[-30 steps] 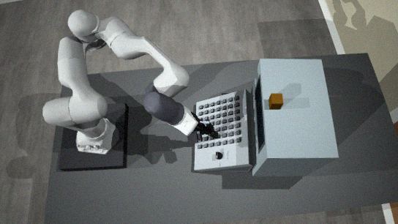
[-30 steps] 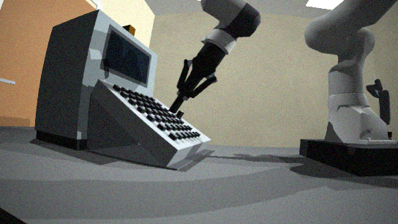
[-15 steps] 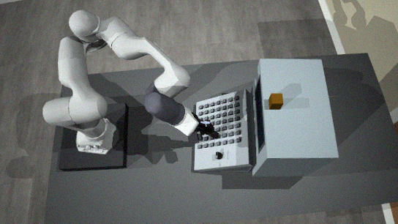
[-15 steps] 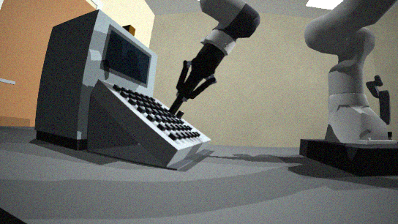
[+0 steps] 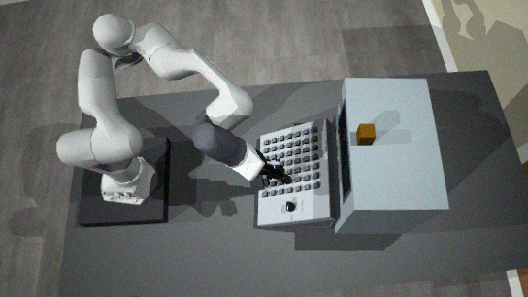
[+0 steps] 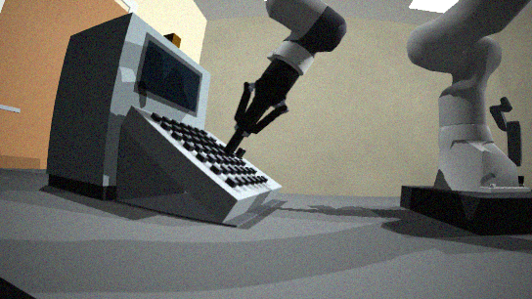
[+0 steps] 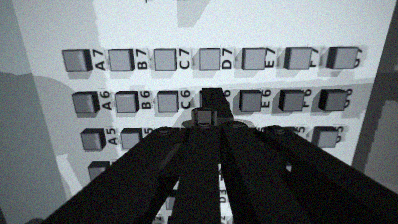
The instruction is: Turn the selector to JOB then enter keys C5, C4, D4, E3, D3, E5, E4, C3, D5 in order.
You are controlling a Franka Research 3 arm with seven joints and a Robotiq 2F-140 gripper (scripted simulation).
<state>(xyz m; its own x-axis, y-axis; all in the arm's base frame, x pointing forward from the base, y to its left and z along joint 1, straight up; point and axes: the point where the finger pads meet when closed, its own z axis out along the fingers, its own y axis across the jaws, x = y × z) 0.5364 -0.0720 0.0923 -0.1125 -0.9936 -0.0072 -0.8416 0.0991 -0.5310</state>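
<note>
Now: hand 20 mm short of the D6 key and 30 mm above it. The rest, counted from my hand: E5 key: 30 mm to the left, 50 mm below; C6 key: 50 mm ahead, 10 mm to the right, 10 mm below; E6 key: 10 mm behind, 50 mm below.
</note>
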